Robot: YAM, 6 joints.
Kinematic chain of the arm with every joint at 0, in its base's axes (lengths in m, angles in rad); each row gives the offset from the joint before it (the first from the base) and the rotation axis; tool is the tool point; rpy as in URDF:
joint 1: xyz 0 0 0.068 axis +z
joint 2: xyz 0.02 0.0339 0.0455 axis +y
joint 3: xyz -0.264 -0.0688 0 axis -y
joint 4: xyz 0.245 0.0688 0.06 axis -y
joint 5: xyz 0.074 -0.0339 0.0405 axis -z
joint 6: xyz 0.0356 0 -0.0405 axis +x
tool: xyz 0 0 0 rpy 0 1.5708 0
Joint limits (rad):
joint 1: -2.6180..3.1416
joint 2: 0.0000..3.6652
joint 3: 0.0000..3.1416
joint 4: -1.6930..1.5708
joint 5: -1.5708..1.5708
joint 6: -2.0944..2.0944
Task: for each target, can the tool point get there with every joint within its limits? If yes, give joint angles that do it. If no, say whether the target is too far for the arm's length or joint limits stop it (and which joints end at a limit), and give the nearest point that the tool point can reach.
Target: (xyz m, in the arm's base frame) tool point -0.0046 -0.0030 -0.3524
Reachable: no: joint limits stop it (at a limit: joint 2) | nearest point -0.0298 -0.0195 -0.3110 | short by 0.051 m
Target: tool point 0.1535 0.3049 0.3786
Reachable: yes | joints 1.0663 1.4311 1.1425 0.4372 -0.3729 -0.1081
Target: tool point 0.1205 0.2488 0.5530
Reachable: yes | joints 1.1163 1.6312 2.3880 -1.0902 -0.0253 0.9726
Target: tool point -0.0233 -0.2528 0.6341
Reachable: yes | joints -1.7264 1.5539 2.2735 -0.2267 -0.4708 0.7294
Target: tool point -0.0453 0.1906 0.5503
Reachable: yes | joints 1.9080 1.2152 1.8403 -0.6511 0.6084 -0.1753
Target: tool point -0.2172 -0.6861 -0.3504
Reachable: no: too far | nearest point -0.1643 -0.5190 -0.2269 | short by 0.214 m
